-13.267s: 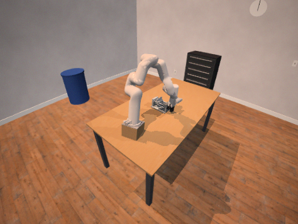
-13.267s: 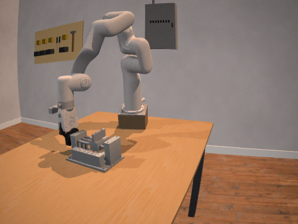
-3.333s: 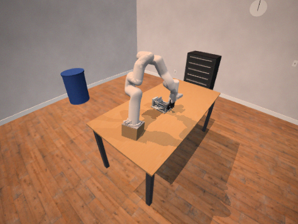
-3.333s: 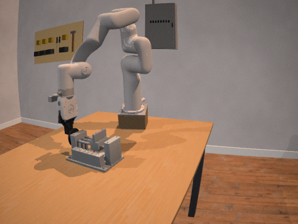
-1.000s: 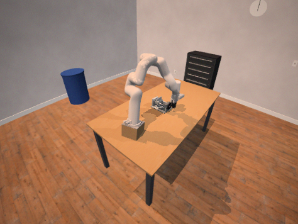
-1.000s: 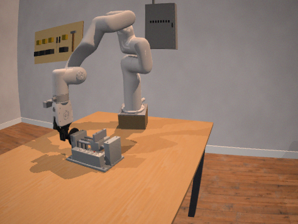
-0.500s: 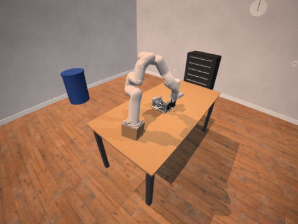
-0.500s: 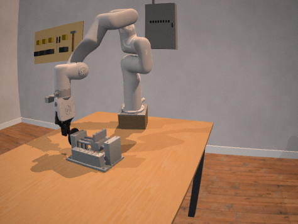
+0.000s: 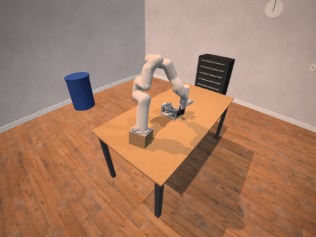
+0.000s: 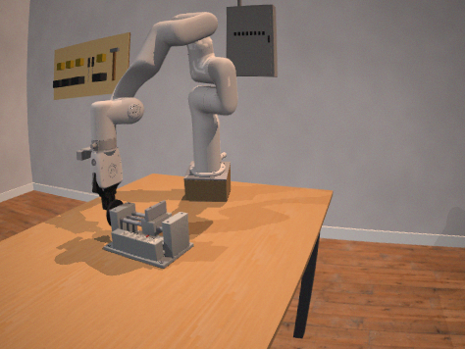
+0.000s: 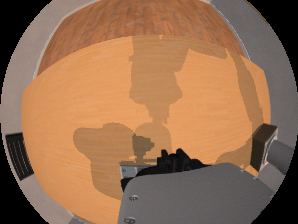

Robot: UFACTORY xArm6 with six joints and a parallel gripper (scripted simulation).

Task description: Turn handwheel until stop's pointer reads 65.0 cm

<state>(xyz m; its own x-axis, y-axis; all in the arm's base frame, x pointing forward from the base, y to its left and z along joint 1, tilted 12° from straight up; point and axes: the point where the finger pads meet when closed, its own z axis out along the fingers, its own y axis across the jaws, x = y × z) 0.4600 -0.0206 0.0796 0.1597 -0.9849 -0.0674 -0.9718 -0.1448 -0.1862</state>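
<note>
The black handwheel lies 20 mm to the left of my hand and 10 mm below it. Round my hand: grey stop fixture 190 mm to the left, 10 mm below.
</note>
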